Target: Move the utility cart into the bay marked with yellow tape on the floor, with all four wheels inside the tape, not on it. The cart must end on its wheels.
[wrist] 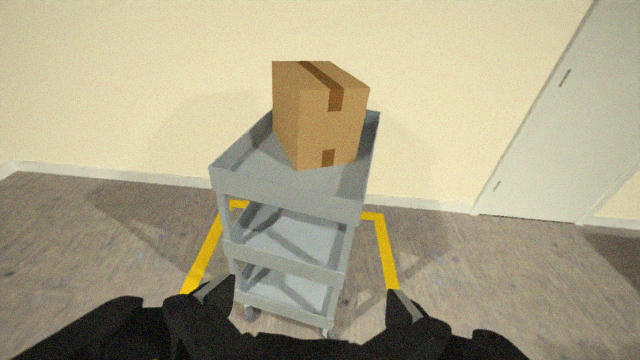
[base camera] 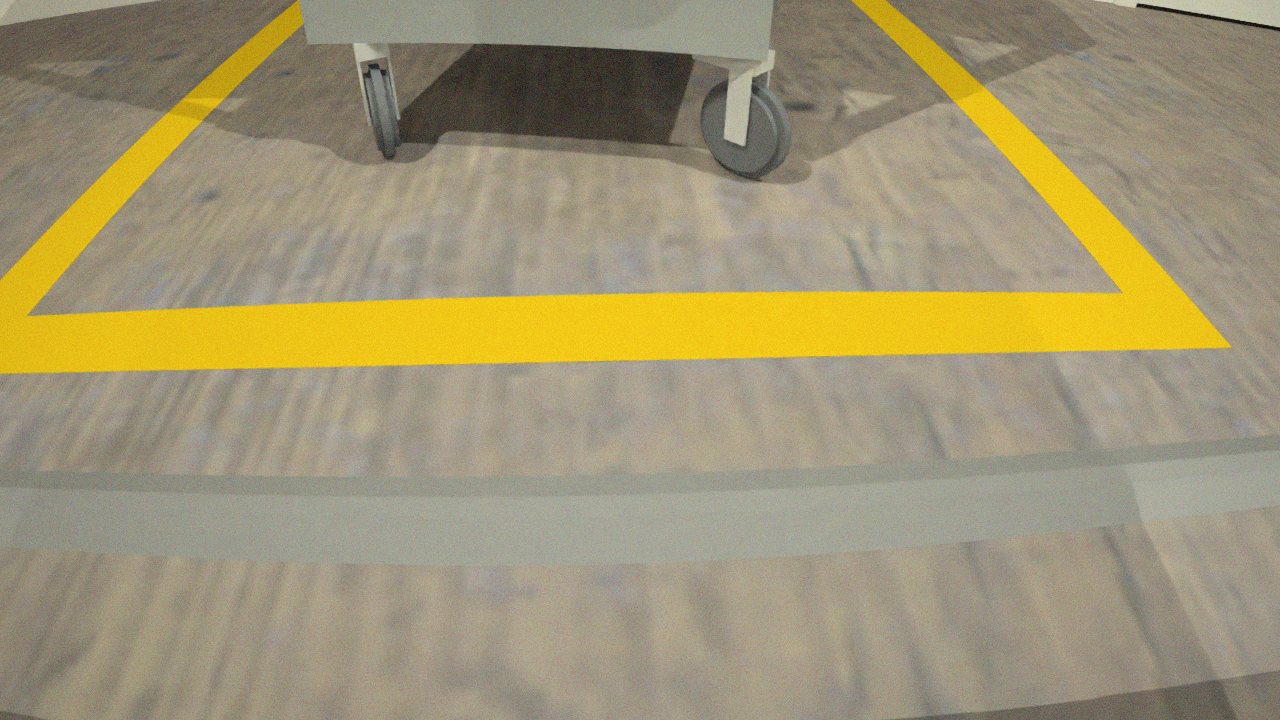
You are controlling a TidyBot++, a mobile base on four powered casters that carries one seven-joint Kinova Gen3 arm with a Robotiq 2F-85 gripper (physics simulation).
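Frame: origin at the arm's base, x ahead, y left, z up, level; millimetres.
Seen in the pictures: gripper, between the fingertips: [wrist: 309,298].
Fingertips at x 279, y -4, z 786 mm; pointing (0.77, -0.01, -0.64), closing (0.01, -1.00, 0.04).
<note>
A point is followed by its place in that frame.
The grey utility cart [base camera: 537,22] @(x 774, y 86, z -245 mm) [wrist: 290,192] @(x 773, y 81, z 445 mm) stands upright on its wheels, with three shelves and a cardboard box [wrist: 327,125] @(x 990, y 2, z 559 mm) on the top one. The bay's yellow tape [base camera: 626,326] @(x 523, y 1, z -396 mm) [wrist: 386,245] @(x 1365, y -466, z -396 mm) runs around it on the floor. In the base view, the near left wheel [base camera: 382,111] @(x 776, y 248, z -330 mm) and the near right wheel [base camera: 746,129] @(x 747, y -109, z -339 mm) rest inside the tape, well back from the near strip. The far wheels are hidden in both views. My gripper [wrist: 309,298] @(x 279, y -4, z 786 mm) is open and empty, its fingers apart in front of the cart, not touching it.
A cream wall [wrist: 125,90] @(x 1692, y 1219, z 293 mm) with a white baseboard [wrist: 125,175] @(x 1669, y 1425, z -347 mm) stands behind the bay. A pale door [wrist: 565,135] @(x 1796, y -1446, z 308 mm) is at the right. A grey band [base camera: 537,528] @(x 338, y 48, z -388 mm) crosses the foreground between the base and the near tape; I cannot tell what it is.
</note>
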